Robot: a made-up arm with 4 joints. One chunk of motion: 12 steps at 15 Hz.
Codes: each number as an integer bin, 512 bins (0 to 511) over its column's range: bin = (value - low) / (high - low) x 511, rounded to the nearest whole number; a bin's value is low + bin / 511 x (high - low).
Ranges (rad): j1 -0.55..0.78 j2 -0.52..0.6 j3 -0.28..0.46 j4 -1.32..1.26
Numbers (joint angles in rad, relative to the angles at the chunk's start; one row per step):
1: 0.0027 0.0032 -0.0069 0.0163
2: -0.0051 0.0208 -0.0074 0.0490
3: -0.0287 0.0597 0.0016 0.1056
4: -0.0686 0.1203 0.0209 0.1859
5: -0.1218 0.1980 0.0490 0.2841
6: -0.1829 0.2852 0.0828 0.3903
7: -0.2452 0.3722 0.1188 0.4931
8: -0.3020 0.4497 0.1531 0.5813
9: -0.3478 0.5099 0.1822 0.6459
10: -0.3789 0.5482 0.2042 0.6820
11: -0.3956 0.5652 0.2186 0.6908
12: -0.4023 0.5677 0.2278 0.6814
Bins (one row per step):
1: 212 239 189 265
2: 209 247 188 271
3: 200 264 194 282
4: 185 292 208 298
5: 165 328 227 318
6: 141 367 251 339
7: 117 407 275 359
8: 95 442 299 377
9: 78 470 319 389
10: 66 487 334 397
11: 59 495 344 398
12: 57 496 351 396

